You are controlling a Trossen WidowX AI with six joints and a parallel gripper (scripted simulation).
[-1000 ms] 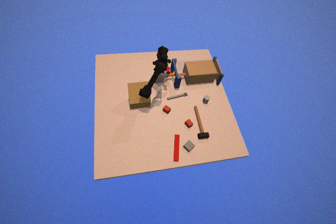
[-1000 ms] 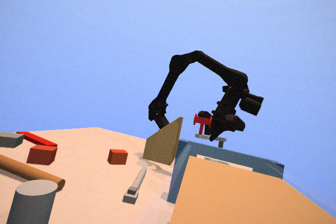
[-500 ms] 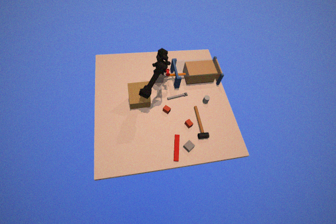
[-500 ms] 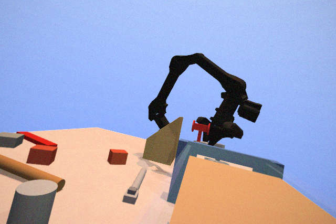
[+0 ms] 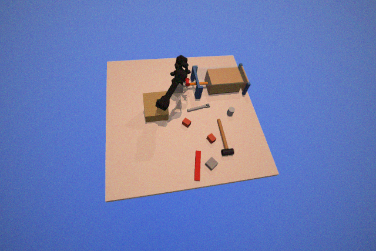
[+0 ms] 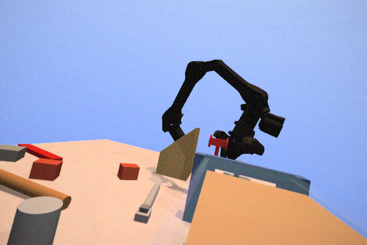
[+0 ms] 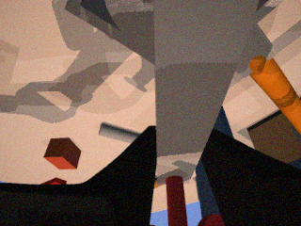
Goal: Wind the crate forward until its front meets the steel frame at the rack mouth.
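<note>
My gripper tip is 2 cm below the winch handle. From my gripper tip the other things lie so: grey winch: 5 cm behind, 4 cm to the left, 10 cm below; then blue steel frame: 12 cm ahead, 6 cm to the left, 2 cm below; then red knob: 2 cm ahead, 3 cm to the right, 5 cm above.
</note>
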